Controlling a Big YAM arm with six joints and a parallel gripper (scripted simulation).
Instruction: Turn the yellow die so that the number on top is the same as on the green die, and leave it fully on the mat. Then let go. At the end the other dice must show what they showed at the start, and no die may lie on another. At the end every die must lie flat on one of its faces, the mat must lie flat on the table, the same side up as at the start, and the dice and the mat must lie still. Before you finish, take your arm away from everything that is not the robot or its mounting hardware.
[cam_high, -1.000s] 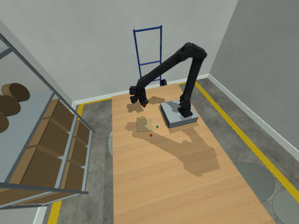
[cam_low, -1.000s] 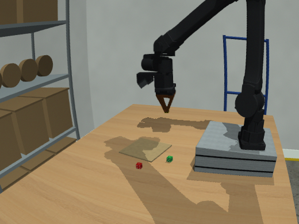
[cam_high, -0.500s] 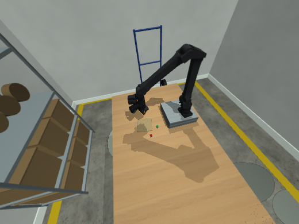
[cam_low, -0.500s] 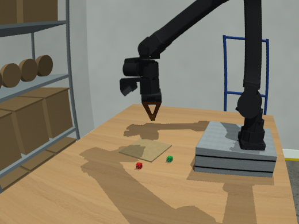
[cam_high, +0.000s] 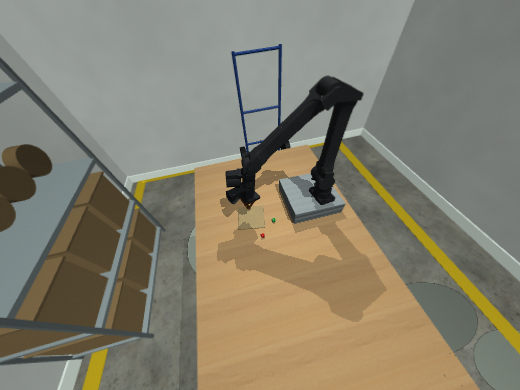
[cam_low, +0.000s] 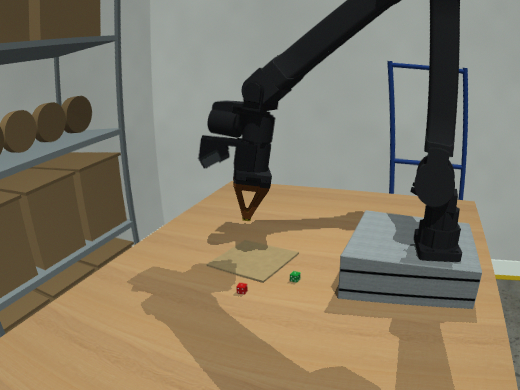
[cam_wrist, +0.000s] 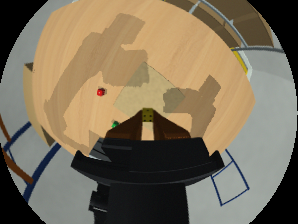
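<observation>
Now: the tan mat 1 cm behind my hand and 10 cm below it. Round my hand: red die (2 cm behind, 13 cm to the left, 10 cm below); then green die (11 cm behind, 7 cm to the left, 10 cm below); then yellow die (1 cm below).
</observation>
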